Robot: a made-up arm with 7 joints. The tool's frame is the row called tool.
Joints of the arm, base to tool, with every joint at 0 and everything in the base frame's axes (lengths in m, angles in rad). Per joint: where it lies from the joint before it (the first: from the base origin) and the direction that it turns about. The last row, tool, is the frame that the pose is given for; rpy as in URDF.
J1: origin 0 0 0.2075 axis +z
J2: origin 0 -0.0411 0.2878 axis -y
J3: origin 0 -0.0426 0.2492 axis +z
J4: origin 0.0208 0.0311 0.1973 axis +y
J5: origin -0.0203 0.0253 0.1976 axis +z
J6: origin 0 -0.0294 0.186 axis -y
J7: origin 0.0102 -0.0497 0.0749 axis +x
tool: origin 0 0 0 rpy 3.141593 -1.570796 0
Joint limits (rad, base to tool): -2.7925..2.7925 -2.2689..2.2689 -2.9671..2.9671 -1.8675..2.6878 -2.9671..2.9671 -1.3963..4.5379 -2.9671..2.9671
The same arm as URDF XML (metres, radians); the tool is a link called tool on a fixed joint. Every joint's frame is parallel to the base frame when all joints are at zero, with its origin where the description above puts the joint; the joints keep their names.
<robot name="arm">
<joint name="tool_joint" type="fixed"><parent link="link7"/><child link="tool"/><origin xyz="0 0 0" rpy="-3.1416 -1.5708 0"/></joint>
<joint name="J7" type="revolute"><parent link="link6"/><child link="link7"/><origin xyz="0.0102 -0.0497 0.0749"/><axis xyz="1 0 0"/><limit lower="-2.9671" upper="2.9671"/></joint>
<joint name="J6" type="revolute"><parent link="link5"/><child link="link6"/><origin xyz="0 -0.0294 0.186"/><axis xyz="0 -1 0"/><limit lower="-1.3963" upper="4.5379"/></joint>
<joint name="J5" type="revolute"><parent link="link4"/><child link="link5"/><origin xyz="-0.0203 0.0253 0.1976"/><axis xyz="0 0 1"/><limit lower="-2.9671" upper="2.9671"/></joint>
<joint name="J4" type="revolute"><parent link="link3"/><child link="link4"/><origin xyz="0.0208 0.0311 0.1973"/><axis xyz="0 1 0"/><limit lower="-1.8675" upper="2.6878"/></joint>
<joint name="J3" type="revolute"><parent link="link2"/><child link="link3"/><origin xyz="0 -0.0426 0.2492"/><axis xyz="0 0 1"/><limit lower="-2.9671" upper="2.9671"/></joint>
<joint name="J2" type="revolute"><parent link="link1"/><child link="link2"/><origin xyz="0 -0.0411 0.2878"/><axis xyz="0 -1 0"/><limit lower="-2.2689" upper="2.2689"/></joint>
<joint name="J1" type="revolute"><parent link="base"/><child link="link1"/><origin xyz="0 0 0.2075"/><axis xyz="0 0 1"/><limit lower="-2.7925" upper="2.7925"/></joint>
<link name="base"/>
<link name="link1"/>
<link name="link2"/>
<link name="link3"/>
<link name="link4"/>
<link name="link5"/>
<link name="link6"/>
<link name="link7"/>
<link name="tool"/>
</robot>

